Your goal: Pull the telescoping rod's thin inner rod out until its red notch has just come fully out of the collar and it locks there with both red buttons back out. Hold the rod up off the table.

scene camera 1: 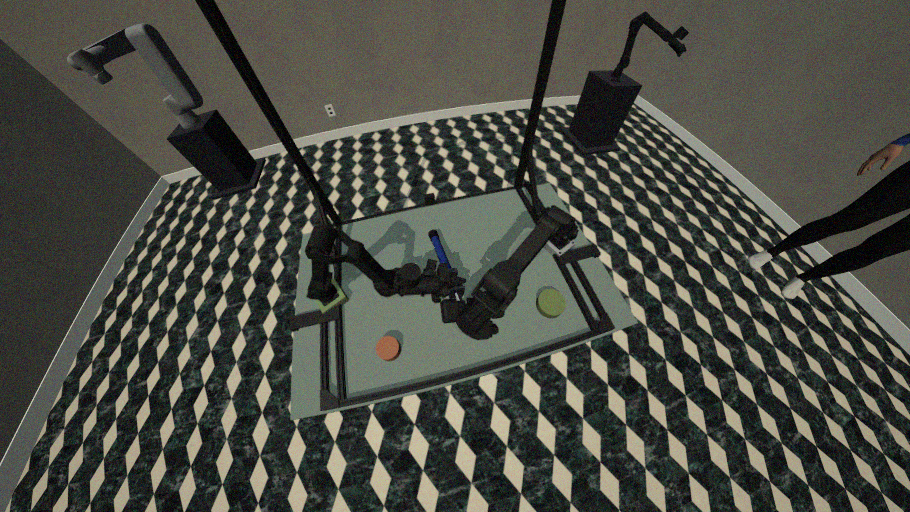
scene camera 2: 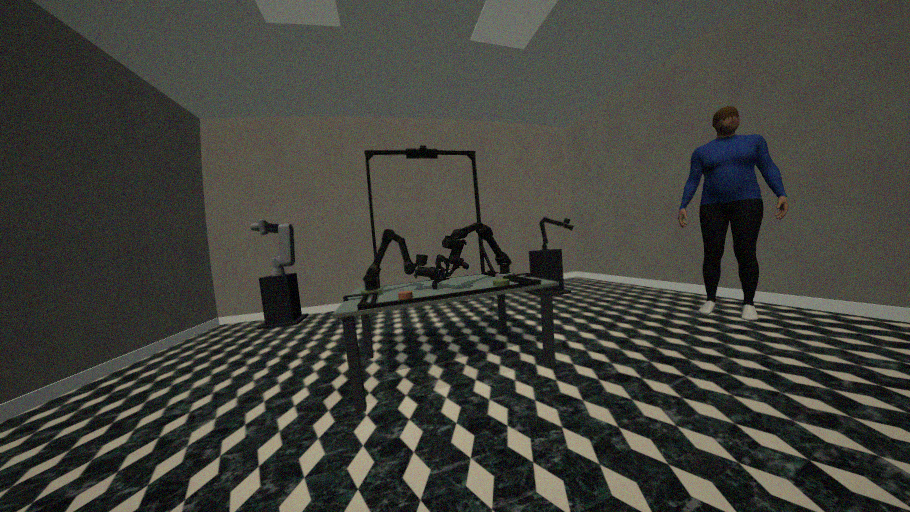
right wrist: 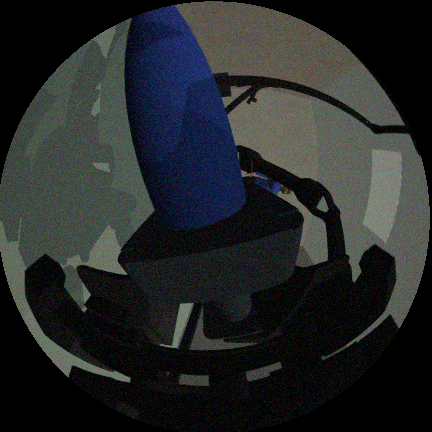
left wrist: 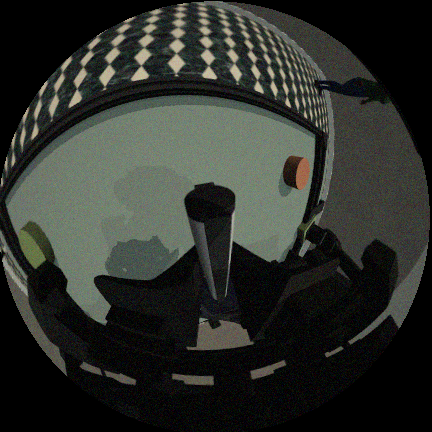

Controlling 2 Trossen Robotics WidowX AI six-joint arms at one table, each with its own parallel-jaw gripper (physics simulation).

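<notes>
The telescoping rod's blue outer tube (scene camera 1: 439,249) (right wrist: 175,120) slants in the air above the table, its shadow cast below. Its black collar (right wrist: 210,250) is at the tube's lower end in the right wrist view. My right gripper (scene camera 1: 451,278) (right wrist: 212,246) is shut on this collar. The thin silver inner rod (left wrist: 225,240) has a black end cap (left wrist: 209,202); my left gripper (scene camera 1: 454,301) (left wrist: 213,244) is shut on the inner rod beneath the cap. The two grippers are close together. The red notch and both red buttons do not show; how far the inner rod is out cannot be told.
An orange disc (scene camera 1: 387,348) (scene camera 2: 405,295) (left wrist: 300,172) lies at the table's front left. A green disc (scene camera 1: 551,302) (scene camera 2: 500,281) (left wrist: 32,247) lies at the right. Black rails run along the table's edges. Tall black posts (scene camera 1: 542,82) rise behind. A person (scene camera 2: 730,171) stands off to the right.
</notes>
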